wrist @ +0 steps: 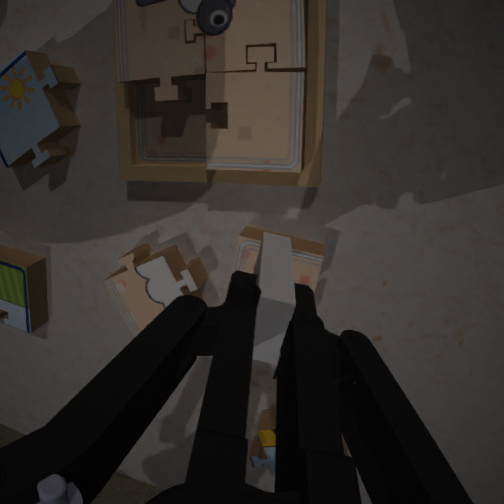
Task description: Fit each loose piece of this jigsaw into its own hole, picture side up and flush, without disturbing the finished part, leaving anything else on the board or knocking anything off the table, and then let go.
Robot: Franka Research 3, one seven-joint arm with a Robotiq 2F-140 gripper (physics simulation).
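Observation:
The jigsaw board [312,100] lies at the top of the wrist view, with a sheep's head [216,15] on its fitted pieces. An empty hole [172,117] shows at the board's near left corner. My gripper [275,287] is shut with nothing between the fingers. Its tips hang over a tan loose piece [309,264] just in front of the board. Another loose piece with a white shape [156,282] lies left of the fingers. A blue piece with a sun [27,107] lies left of the board. A green striped piece [17,292] sits at the left edge.
A small yellow and blue piece [267,442] shows between the gripper's links near the bottom, mostly hidden. The table top [425,300] is a mottled grey surface with dark shadows around the board.

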